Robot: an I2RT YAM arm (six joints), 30 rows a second.
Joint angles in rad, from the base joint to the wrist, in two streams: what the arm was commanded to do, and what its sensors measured. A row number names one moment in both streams.
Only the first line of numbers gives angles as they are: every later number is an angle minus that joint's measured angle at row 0.
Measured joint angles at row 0:
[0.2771, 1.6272, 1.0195, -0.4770, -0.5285, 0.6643]
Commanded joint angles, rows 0 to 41:
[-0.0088, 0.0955, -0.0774, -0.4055, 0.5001, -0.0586]
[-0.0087, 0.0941, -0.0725, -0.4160, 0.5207, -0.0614]
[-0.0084, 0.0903, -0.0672, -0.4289, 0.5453, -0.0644]
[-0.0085, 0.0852, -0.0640, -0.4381, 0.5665, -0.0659]
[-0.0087, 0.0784, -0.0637, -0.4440, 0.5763, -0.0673]
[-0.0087, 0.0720, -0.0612, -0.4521, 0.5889, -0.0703]
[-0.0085, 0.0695, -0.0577, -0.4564, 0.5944, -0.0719]
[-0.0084, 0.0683, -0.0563, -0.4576, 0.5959, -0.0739]
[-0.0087, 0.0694, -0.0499, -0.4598, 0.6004, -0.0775]
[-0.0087, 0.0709, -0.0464, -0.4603, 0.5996, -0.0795]
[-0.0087, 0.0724, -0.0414, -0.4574, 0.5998, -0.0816]
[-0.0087, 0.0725, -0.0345, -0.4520, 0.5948, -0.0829]
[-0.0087, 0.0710, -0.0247, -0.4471, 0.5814, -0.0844]
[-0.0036, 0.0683, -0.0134, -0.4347, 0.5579, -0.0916]
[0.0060, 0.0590, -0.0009, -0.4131, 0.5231, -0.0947]
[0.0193, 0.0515, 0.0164, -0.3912, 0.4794, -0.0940]
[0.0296, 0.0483, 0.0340, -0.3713, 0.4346, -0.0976]
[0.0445, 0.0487, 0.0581, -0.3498, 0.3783, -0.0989]
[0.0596, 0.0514, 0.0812, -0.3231, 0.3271, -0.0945]
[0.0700, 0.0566, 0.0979, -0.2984, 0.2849, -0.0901]
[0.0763, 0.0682, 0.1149, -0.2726, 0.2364, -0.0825]
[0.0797, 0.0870, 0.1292, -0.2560, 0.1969, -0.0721]
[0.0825, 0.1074, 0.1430, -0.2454, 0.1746, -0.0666]
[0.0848, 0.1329, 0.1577, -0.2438, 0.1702, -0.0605]
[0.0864, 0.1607, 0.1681, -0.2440, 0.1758, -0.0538]
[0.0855, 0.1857, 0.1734, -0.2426, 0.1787, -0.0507]
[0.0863, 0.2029, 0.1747, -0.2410, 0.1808, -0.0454]
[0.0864, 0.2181, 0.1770, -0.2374, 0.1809, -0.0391]
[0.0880, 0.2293, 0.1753, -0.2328, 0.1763, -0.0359]
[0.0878, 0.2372, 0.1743, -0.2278, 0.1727, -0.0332]
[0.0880, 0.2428, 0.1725, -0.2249, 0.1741, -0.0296]
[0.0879, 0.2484, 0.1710, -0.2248, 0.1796, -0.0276]
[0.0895, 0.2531, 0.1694, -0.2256, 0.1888, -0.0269]
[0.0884, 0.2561, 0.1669, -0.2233, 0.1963, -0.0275]
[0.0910, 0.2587, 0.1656, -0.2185, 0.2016, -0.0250]
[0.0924, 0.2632, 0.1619, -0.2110, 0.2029, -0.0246]
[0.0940, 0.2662, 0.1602, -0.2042, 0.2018, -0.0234]
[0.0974, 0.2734, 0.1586, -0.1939, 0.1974, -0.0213]
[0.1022, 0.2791, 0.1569, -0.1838, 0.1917, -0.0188]
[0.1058, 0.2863, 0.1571, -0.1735, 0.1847, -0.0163]
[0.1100, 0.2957, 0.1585, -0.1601, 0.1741, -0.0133]
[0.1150, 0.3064, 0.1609, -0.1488, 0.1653, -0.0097]
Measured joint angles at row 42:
[0.0767, 0.1739, 0.2315, -0.0805, -0.0309, -0.0152]
